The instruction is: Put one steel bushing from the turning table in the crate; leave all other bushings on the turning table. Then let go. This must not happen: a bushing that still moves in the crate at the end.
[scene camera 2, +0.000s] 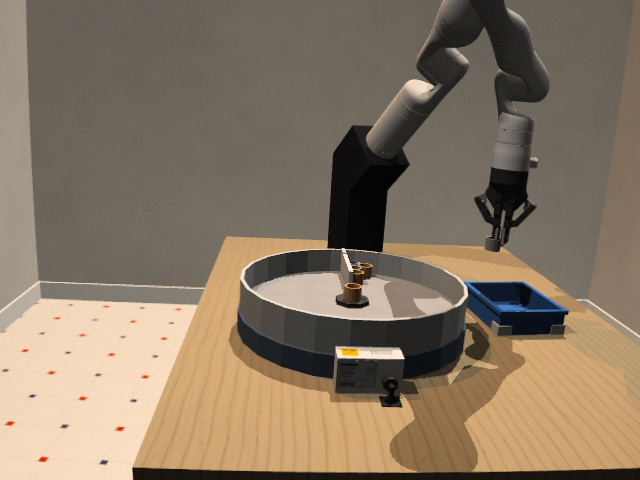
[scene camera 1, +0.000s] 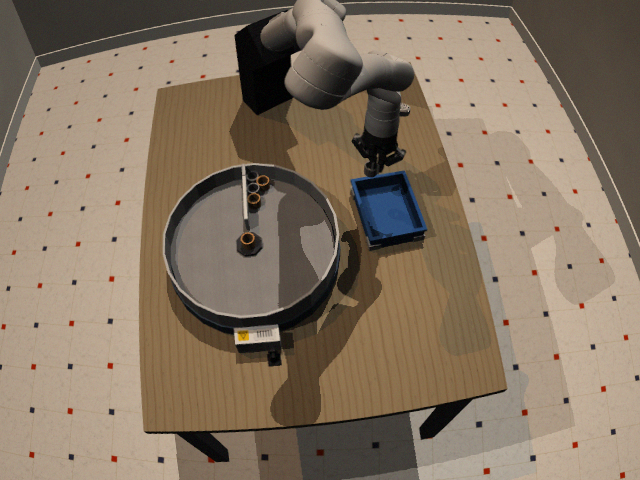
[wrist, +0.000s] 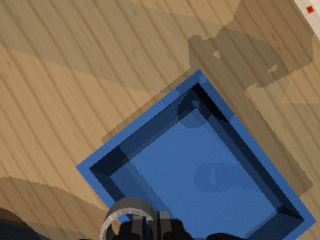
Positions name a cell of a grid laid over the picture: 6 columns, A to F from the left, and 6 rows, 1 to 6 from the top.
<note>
In view: my gripper (scene camera 2: E4) and a blue crate (wrist: D4).
My gripper shows as well in scene camera 1 (scene camera 1: D3).
</note>
